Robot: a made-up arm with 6 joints.
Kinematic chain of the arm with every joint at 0, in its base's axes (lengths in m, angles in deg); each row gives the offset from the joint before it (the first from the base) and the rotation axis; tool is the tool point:
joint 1: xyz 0 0 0.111 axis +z
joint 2: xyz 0 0.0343 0 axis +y
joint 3: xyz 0 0 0.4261 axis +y
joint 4: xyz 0 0 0.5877 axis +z
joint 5: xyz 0 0 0 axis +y
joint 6: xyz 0 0 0.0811 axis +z
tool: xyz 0 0 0
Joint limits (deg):
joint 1: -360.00..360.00
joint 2: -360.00..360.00
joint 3: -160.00..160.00
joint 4: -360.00..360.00
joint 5: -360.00..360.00
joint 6: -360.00..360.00
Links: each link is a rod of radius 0.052 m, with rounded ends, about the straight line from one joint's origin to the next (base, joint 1, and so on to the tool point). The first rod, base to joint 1, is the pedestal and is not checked.
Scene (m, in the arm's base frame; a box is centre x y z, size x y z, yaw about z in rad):
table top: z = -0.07
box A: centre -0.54 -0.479 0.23 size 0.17 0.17 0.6 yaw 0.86
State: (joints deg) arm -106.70 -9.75 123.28 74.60 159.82 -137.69
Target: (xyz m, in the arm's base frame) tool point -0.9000 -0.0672 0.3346
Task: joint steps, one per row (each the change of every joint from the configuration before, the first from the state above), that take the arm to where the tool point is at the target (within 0.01 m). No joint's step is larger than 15 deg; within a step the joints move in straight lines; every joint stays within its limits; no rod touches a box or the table.
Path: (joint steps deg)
1: -5.77 -6.78 -12.26 2.62 0.90 -2.16
2: -5.76 -6.77 -12.25 2.62 0.90 -2.16
3: -5.77 -6.78 -12.26 2.62 0.90 -2.17
4: -5.77 -6.78 -12.25 2.62 0.90 -2.16
5: -5.76 -6.77 -12.26 2.62 0.91 -2.16
6: -6.75 13.66 -2.95 -0.36 -7.91 1.54
7: -6.75 13.65 -2.95 -0.37 -7.91 1.55
8: -6.75 13.66 -2.95 -0.36 -7.91 1.54
9: -6.75 13.66 -2.96 -0.36 -7.91 1.55
10: -6.75 13.66 -2.95 -0.37 -7.91 1.54
11: -6.75 13.66 -2.95 -0.36 -7.91 1.55
12: -6.75 13.65 -2.95 -0.36 -7.91 1.54

